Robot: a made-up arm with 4 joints. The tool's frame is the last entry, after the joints.
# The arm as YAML. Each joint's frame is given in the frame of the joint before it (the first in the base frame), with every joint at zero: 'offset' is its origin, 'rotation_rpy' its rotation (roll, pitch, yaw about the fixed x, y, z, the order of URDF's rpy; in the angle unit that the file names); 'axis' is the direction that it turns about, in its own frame. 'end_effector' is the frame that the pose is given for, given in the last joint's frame.
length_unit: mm
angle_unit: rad
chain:
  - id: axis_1
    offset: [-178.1, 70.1, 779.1]
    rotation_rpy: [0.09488, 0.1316, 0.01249]
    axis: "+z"
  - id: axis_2
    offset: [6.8, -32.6, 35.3]
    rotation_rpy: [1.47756, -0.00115, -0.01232]
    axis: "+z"
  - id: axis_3
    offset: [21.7, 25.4, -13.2]
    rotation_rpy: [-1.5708, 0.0, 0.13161]
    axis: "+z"
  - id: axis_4
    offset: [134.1, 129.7, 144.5]
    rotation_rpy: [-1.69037, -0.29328, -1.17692]
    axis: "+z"
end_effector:
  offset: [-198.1, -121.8, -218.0]
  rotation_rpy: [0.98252, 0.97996, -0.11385]
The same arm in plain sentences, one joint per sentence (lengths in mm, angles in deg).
The arm has four revolute joints in a row. What follows holds with every joint at zero, and every direction is one of the base frame's. Joint 1 is mounted 178.1 mm along -x and 70.1 mm along +y and 779.1 mm along +z from the base frame's origin and turns about the direction (0.131799, -0.0931, 0.986895). Joint 2 is mounted 11.4 mm along +x and 35.7 mm along -y and 30.9 mm along +z from joint 1 and turns about -y. Joint 3 is mounted 24.8 mm along +x and 13.2 mm along +y and 22.3 mm along +z from joint 2 and turns about +z. Joint 4 is mounted 134.1 mm along +x and 129.7 mm along +y and 144.5 mm along +z from joint 3 and turns about the direction (0.930068, 0.349188, -0.114196). The tool frame, which is the frame that the pose is given for, is mounted 275.5 mm along -x and 136.9 mm along +y and 83.4 mm along +z from joint 4; its axes are the base frame's turned by roll -17.52, pitch -18.36 and yaw -126.84 deg (as in URDF: about the fixed x, then y, then z).
